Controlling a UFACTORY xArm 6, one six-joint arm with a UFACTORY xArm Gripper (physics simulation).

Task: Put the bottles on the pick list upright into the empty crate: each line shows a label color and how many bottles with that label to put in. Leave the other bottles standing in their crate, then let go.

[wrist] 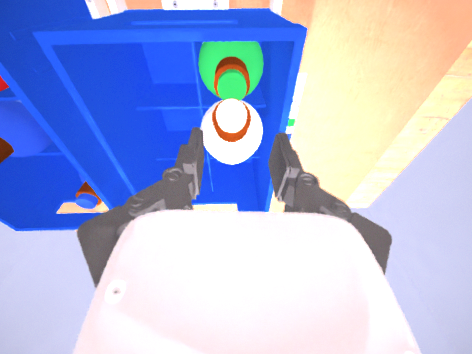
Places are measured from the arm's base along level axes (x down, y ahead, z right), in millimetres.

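Where they show: gripper, fingertip midpoint: (238, 145).
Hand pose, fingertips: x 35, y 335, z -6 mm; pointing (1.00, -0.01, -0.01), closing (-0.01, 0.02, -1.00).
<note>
Each offset is from my fingertips to the top centre of the thing. "pt": to the spot under its first point. Level surfaces: height alone.
My gripper (238, 145) is open, with nothing held. Its two fingers stand apart, and from this view the white bottle (232, 151) shows between and just ahead of the fingertips. That bottle has a white cap and an orange-brown neck. A green bottle @(dx +54, dy -22, dz +5 mm) (231, 52) with a green cap stands right behind it. Both are upright in the right-hand blue crate @(dx +42, dy +73, dz +39 mm) (150, 35), along its right side. The left-hand blue crate @(pt dx +57, dy +206, dz +329 mm) (30, 220) holds a large blue bottle @(pt dx +107, dy +59, dz +277 mm) (20, 127), a smaller blue-capped bottle @(dx +54, dy +153, dz +214 mm) (86, 201) and part of a red one @(pt dx +129, dy +13, dz +282 mm) (2, 84). The pick list @(dx +215, dy +88, dz -102 mm) (299, 97) is mostly hidden behind the right crate's wall; a green mark shows.
Thin blue dividers @(dx +123, dy +32, dz +86 mm) (170, 108) cross the right crate. The two crates stand side by side, their walls close together. A wooden table top @(dx +217 mm) (350, 100) extends to the right of the right crate. White brackets @(pt dx +187, dy -69, dz +49 mm) (195, 4) show at the far edge.
</note>
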